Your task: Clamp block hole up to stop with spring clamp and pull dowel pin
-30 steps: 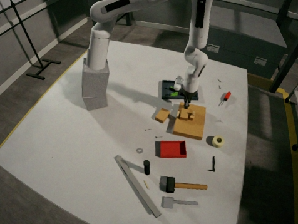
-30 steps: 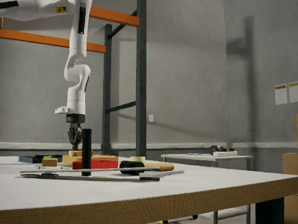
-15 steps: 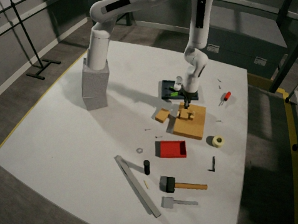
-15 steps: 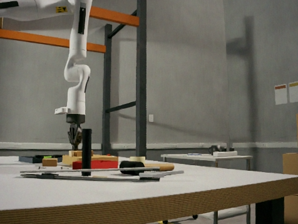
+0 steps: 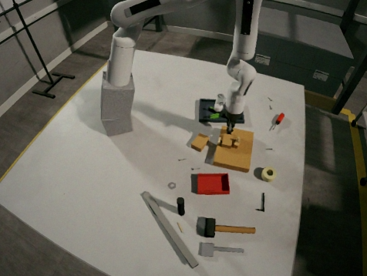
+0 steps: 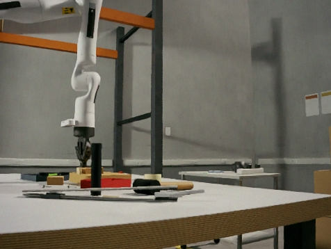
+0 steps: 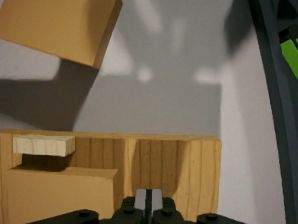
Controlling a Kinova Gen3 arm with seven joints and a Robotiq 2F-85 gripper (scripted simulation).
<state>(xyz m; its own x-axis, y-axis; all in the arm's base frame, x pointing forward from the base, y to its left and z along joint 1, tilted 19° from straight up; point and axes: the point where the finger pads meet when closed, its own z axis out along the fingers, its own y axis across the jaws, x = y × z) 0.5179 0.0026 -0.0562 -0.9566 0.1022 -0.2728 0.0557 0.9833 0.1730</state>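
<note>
Now: hand 40 mm short of the dowel pin and 50 mm to the left of it. From my hand the other things lie so: pale wooden block 40 mm ahead, 50 mm to the right, 10 mm below; wooden bench board 30 mm ahead, 60 mm to the right, 30 mm below; tan wooden block 120 mm behind, 60 mm to the right, 40 mm below.
</note>
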